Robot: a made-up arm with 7 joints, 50 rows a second.
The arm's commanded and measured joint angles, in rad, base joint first. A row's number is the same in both.
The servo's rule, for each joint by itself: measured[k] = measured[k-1] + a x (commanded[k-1-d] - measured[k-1]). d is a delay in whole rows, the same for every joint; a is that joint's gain. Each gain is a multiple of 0.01, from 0.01 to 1. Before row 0 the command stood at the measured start. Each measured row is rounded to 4 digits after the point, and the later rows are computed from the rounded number. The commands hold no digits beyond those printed.
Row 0, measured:
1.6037, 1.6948, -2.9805, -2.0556, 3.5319, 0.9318, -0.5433
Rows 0 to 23, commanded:
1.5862, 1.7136, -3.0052, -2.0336, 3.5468, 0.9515, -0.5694
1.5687, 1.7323, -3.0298, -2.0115, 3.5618, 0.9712, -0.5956
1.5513, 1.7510, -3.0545, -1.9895, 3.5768, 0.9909, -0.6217
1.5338, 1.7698, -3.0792, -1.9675, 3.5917, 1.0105, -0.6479
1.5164, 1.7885, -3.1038, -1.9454, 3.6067, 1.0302, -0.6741
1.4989, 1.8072, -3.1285, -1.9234, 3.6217, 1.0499, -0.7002
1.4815, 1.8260, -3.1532, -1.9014, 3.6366, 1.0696, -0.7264
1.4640, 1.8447, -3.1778, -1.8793, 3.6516, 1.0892, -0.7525
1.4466, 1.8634, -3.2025, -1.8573, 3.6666, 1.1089, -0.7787
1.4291, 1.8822, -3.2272, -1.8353, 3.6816, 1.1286, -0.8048
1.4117, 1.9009, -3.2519, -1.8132, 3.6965, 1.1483, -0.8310
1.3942, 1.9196, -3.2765, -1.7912, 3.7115, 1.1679, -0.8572
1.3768, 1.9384, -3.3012, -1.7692, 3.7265, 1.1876, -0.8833
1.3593, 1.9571, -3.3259, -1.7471, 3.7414, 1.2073, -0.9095
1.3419, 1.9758, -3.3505, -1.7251, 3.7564, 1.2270, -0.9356
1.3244, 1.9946, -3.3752, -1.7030, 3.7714, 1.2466, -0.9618
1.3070, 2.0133, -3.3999, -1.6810, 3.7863, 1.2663, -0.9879
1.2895, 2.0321, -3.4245, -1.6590, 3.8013, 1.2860, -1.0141
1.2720, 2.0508, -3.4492, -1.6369, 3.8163, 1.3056, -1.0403
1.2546, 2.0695, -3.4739, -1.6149, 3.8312, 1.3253, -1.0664
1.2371, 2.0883, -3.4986, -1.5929, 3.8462, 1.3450, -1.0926
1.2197, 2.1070, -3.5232, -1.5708, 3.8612, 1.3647, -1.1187
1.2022, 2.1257, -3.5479, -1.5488, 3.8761, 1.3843, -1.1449
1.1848, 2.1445, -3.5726, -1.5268, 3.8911, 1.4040, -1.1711
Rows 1 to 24, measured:
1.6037, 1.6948, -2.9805, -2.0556, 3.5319, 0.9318, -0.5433
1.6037, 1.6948, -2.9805, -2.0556, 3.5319, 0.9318, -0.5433
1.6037, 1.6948, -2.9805, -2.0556, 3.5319, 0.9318, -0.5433
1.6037, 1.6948, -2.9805, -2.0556, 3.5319, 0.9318, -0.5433
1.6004, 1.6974, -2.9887, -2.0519, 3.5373, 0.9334, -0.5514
1.5944, 1.7023, -3.0023, -2.0450, 3.5461, 0.9364, -0.5651
1.5862, 1.7091, -3.0195, -2.0356, 3.5572, 0.9408, -0.5826
1.5762, 1.7176, -3.0392, -2.0240, 3.5696, 0.9464, -0.6028
1.5648, 1.7275, -3.0605, -2.0106, 3.5830, 0.9531, -0.6249
1.5523, 1.7387, -3.0829, -1.9958, 3.5969, 0.9608, -0.6482
1.5388, 1.7509, -3.1061, -1.9798, 3.6112, 0.9695, -0.6724
1.5246, 1.7640, -3.1298, -1.9627, 3.6257, 0.9791, -0.6972
1.5098, 1.7779, -3.1538, -1.9448, 3.6404, 0.9895, -0.7225
1.4945, 1.7925, -3.1780, -1.9262, 3.6552, 1.0006, -0.7480
1.4788, 1.8077, -3.2024, -1.9070, 3.6701, 1.0124, -0.7737
1.4627, 1.8234, -3.2269, -1.8873, 3.6850, 1.0248, -0.7996
1.4464, 1.8395, -3.2514, -1.8672, 3.6999, 1.0378, -0.8255
1.4299, 1.8560, -3.2760, -1.8468, 3.7148, 1.0514, -0.8515
1.4132, 1.8728, -3.3006, -1.8261, 3.7298, 1.0654, -0.8776
1.3963, 1.8899, -3.3252, -1.8052, 3.7448, 1.0799, -0.9037
1.3793, 1.9072, -3.3499, -1.7841, 3.7597, 1.0948, -0.9298
1.3622, 1.9247, -3.3745, -1.7628, 3.7747, 1.1101, -0.9559
1.3451, 1.9424, -3.3992, -1.7414, 3.7897, 1.1257, -0.9821
1.3279, 1.9602, -3.4239, -1.7199, 3.8046, 1.1417, -1.0082
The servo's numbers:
d 4
a 0.19 0.14 0.33 0.17 0.36 0.08 0.31

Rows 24 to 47, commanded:
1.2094, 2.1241, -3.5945, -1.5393, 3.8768, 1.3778, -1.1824
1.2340, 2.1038, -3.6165, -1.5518, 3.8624, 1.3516, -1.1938
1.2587, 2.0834, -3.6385, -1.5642, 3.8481, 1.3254, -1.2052
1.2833, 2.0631, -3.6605, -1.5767, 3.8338, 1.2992, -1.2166
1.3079, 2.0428, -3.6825, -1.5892, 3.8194, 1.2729, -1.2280
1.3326, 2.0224, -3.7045, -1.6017, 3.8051, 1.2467, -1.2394
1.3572, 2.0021, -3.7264, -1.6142, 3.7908, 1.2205, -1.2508
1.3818, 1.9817, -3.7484, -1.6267, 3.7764, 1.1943, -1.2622
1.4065, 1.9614, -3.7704, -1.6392, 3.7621, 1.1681, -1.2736
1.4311, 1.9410, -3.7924, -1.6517, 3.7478, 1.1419, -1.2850
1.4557, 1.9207, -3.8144, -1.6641, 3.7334, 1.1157, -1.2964
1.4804, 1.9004, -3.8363, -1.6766, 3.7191, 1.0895, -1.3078
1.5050, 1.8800, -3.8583, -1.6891, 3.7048, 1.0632, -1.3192
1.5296, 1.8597, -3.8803, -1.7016, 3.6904, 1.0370, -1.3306
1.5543, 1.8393, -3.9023, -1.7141, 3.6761, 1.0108, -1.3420
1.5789, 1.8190, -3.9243, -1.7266, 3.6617, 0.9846, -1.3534
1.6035, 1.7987, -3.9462, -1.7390, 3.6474, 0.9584, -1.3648
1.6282, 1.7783, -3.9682, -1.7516, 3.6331, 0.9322, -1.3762
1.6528, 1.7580, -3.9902, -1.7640, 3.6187, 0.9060, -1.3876
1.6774, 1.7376, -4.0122, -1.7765, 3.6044, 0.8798, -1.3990
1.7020, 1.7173, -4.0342, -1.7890, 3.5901, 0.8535, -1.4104
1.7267, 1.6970, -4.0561, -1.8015, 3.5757, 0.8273, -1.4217
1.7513, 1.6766, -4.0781, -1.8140, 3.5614, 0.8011, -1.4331
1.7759, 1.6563, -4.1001, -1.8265, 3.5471, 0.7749, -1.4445
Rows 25 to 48, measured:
1.3106, 1.9781, -3.4486, -1.6983, 3.8196, 1.1580, -1.0344
1.2933, 1.9961, -3.4732, -1.6766, 3.8346, 1.1745, -1.0605
1.2760, 2.0142, -3.4979, -1.6549, 3.8495, 1.1913, -1.0867
1.2587, 2.0324, -3.5226, -1.6331, 3.8645, 1.2083, -1.1129
1.2493, 2.0452, -3.5463, -1.6172, 3.8689, 1.2219, -1.1344
1.2464, 2.0534, -3.5695, -1.6061, 3.8666, 1.2323, -1.1528
1.2487, 2.0576, -3.5923, -1.5990, 3.8599, 1.2397, -1.1690
1.2553, 2.0584, -3.6148, -1.5952, 3.8505, 1.2445, -1.1838
1.2653, 2.0562, -3.6371, -1.5942, 3.8393, 1.2468, -1.1975
1.2781, 2.0515, -3.6593, -1.5955, 3.8270, 1.2468, -1.2105
1.2931, 2.0446, -3.6814, -1.5987, 3.8140, 1.2447, -1.2230
1.3100, 2.0358, -3.7035, -1.6035, 3.8005, 1.2407, -1.2352
1.3283, 2.0254, -3.7256, -1.6096, 3.7867, 1.2349, -1.2471
1.3478, 2.0136, -3.7476, -1.6168, 3.7727, 1.2275, -1.2588
1.3683, 2.0006, -3.7696, -1.6248, 3.7586, 1.2186, -1.2705
1.3896, 1.9866, -3.7916, -1.6336, 3.7444, 1.2083, -1.2821
1.4115, 1.9717, -3.8136, -1.6430, 3.7301, 1.1967, -1.2936
1.4339, 1.9560, -3.8356, -1.6530, 3.7158, 1.1839, -1.3051
1.4568, 1.9397, -3.8576, -1.6634, 3.7015, 1.1701, -1.3165
1.4800, 1.9228, -3.8796, -1.6741, 3.6872, 1.1553, -1.3279
1.5035, 1.9054, -3.9016, -1.6851, 3.6729, 1.1395, -1.3393
1.5272, 1.8876, -3.9236, -1.6964, 3.6586, 1.1229, -1.3507
1.5511, 1.8695, -3.9456, -1.7079, 3.6442, 1.1055, -1.3621
1.5751, 1.8510, -3.9676, -1.7196, 3.6299, 1.0874, -1.3735

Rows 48 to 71, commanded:
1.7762, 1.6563, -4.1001, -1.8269, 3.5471, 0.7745, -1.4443
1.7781, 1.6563, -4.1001, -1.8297, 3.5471, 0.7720, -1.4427
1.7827, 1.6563, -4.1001, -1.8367, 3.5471, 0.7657, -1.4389
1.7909, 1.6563, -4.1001, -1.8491, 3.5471, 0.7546, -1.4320
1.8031, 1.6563, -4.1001, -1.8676, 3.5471, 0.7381, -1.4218
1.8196, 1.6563, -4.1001, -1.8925, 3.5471, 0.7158, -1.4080
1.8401, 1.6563, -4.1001, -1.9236, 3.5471, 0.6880, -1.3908
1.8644, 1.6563, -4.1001, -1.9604, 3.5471, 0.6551, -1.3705
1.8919, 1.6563, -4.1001, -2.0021, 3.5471, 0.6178, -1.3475
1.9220, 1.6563, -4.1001, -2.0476, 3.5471, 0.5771, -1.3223
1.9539, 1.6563, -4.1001, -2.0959, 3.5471, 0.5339, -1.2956
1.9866, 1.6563, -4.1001, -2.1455, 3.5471, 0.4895, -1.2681
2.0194, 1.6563, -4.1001, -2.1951, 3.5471, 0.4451, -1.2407
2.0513, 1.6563, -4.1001, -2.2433, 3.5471, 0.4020, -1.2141
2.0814, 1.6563, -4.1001, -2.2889, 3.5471, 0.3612, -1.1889
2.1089, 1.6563, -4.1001, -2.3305, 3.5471, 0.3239, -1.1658
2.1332, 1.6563, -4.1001, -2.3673, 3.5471, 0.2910, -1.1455
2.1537, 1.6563, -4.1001, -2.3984, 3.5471, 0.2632, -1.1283
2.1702, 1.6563, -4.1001, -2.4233, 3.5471, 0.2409, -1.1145
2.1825, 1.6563, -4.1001, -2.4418, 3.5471, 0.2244, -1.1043
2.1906, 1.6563, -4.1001, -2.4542, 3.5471, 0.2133, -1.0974
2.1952, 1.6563, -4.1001, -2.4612, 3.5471, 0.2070, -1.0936
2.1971, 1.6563, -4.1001, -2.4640, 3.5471, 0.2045, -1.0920
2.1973, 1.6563, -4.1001, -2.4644, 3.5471, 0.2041, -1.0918
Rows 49 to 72, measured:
1.5992, 1.8323, -3.9896, -1.7314, 3.6156, 1.0687, -1.3849
1.6234, 1.8134, -4.0115, -1.7433, 3.6012, 1.0494, -1.3963
1.6477, 1.7942, -4.0335, -1.7553, 3.5869, 1.0295, -1.4077
1.6721, 1.7749, -4.0555, -1.7674, 3.5726, 1.0091, -1.4191
1.6919, 1.7583, -4.0702, -1.7775, 3.5634, 0.9903, -1.4269
1.7083, 1.7440, -4.0801, -1.7864, 3.5575, 0.9728, -1.4318
1.7224, 1.7317, -4.0867, -1.7950, 3.5538, 0.9562, -1.4340
1.7354, 1.7211, -4.0911, -1.8042, 3.5514, 0.9401, -1.4334
1.7483, 1.7120, -4.0941, -1.8150, 3.5499, 0.9239, -1.4298
1.7618, 1.7042, -4.0961, -1.8282, 3.5489, 0.9073, -1.4230
1.7767, 1.6975, -4.0974, -1.8444, 3.5483, 0.8898, -1.4130
1.7934, 1.6917, -4.0983, -1.8641, 3.5479, 0.8710, -1.3998
1.8121, 1.6867, -4.0989, -1.8876, 3.5476, 0.8507, -1.3836
1.8330, 1.6824, -4.0993, -1.9148, 3.5474, 0.8288, -1.3646
1.8560, 1.6787, -4.0996, -1.9456, 3.5473, 0.8052, -1.3432
1.8808, 1.6756, -4.0998, -1.9796, 3.5472, 0.7799, -1.3199
1.9071, 1.6729, -4.0999, -2.0162, 3.5472, 0.7531, -1.2953
1.9345, 1.6706, -4.1000, -2.0548, 3.5472, 0.7250, -1.2701
1.9624, 1.6686, -4.1000, -2.0946, 3.5472, 0.6959, -1.2449
1.9902, 1.6669, -4.1000, -2.1347, 3.5472, 0.6661, -1.2204
2.0174, 1.6654, -4.1000, -2.1742, 3.5472, 0.6361, -1.1972
2.0433, 1.6641, -4.1000, -2.2123, 3.5472, 0.6063, -1.1758
2.0674, 1.6630, -4.1000, -2.2482, 3.5472, 0.5771, -1.1568
2.0893, 1.6621, -4.1000, -2.2811, 3.5472, 0.5489, -1.1405

